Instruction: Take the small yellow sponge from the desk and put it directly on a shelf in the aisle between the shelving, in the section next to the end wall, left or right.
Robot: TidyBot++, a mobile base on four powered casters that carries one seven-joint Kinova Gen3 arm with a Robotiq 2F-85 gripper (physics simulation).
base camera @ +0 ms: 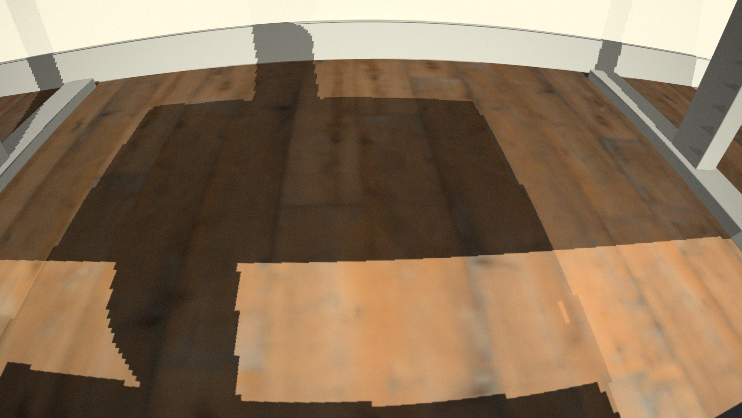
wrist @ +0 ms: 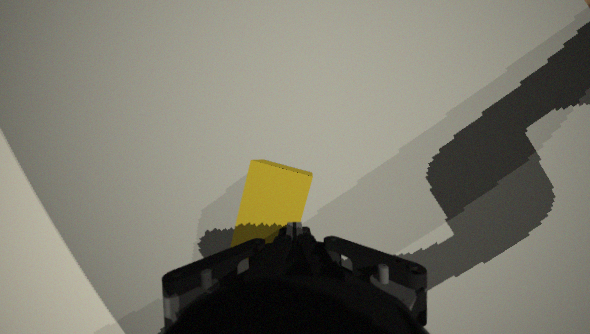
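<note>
The small yellow sponge lies flat on a pale grey surface in the wrist view, which looks like the desk top. Its far end and most of its upper face show; its near end is hidden behind the gripper. My gripper is shut with its fingertips together and nothing between them. The tips overlap the sponge's near right corner in the view; their height over it cannot be told. The sponge and the gripper do not show in the base camera view. No shelf board can be made out.
In the base camera view, grey foot beams lie on the wooden floor at left and right, with a grey post rising from the right one. A pale wall stands beyond. Dark shadows cross the floor.
</note>
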